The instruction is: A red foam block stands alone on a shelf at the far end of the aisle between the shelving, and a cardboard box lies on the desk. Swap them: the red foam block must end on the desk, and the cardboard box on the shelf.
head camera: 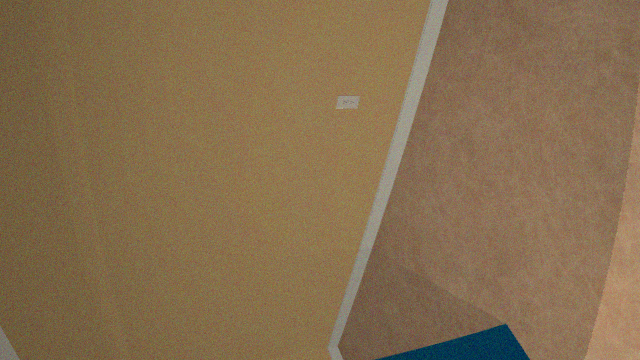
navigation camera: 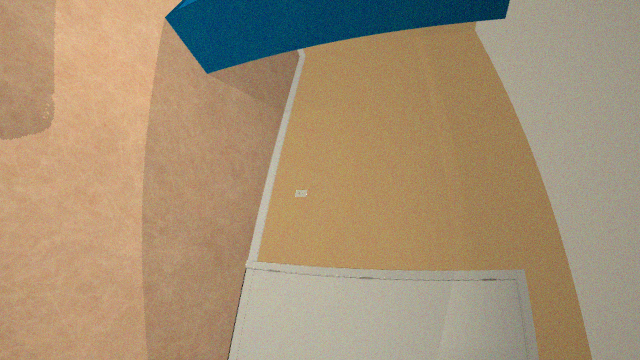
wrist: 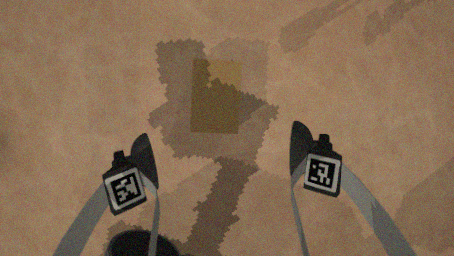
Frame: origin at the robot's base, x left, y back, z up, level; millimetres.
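Seen in the pictures: gripper, between the fingertips: (wrist: 222,146).
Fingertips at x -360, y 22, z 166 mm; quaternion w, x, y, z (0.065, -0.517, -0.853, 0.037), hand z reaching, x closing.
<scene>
A point is followed by its place in that frame.
A flat yellow-brown rectangle, which looks like the cardboard box (wrist: 215,100) {x -393, y 9, z 50 mm}, shows in the wrist view against the tan floor, partly in shadow. It is beyond and below the fingertips, apart from both fingers, and looks small between them. Whether it rests fully on the floor is hard to tell. My gripper (wrist: 222,146) {x -360, y 22, z 166 mm} is open, its two dark fingertips wide apart with no object between them. The red foam block, the shelf and the desk do not show in recognisable form in these views.
A blue panel-like object (head camera: 460,346) {x 785, y -1385, z 269 mm} (navigation camera: 345,27) {x 804, y -1355, z 1041 mm} stands near a yellow wall (head camera: 200,175) {x 106, y -2328, z 1106 mm} (navigation camera: 390,150) {x 117, y -2335, z 1210 mm} with a white baseboard and a small outlet (head camera: 347,102) {x -218, y -2100, z 403 mm} (navigation camera: 301,193) {x -221, y -2096, z 405 mm}. A white door (navigation camera: 360,320) {x -1042, y -1511, z 998 mm} is in the navigation view. A dark round shape (wrist: 142,245) is at the wrist view's bottom edge.
</scene>
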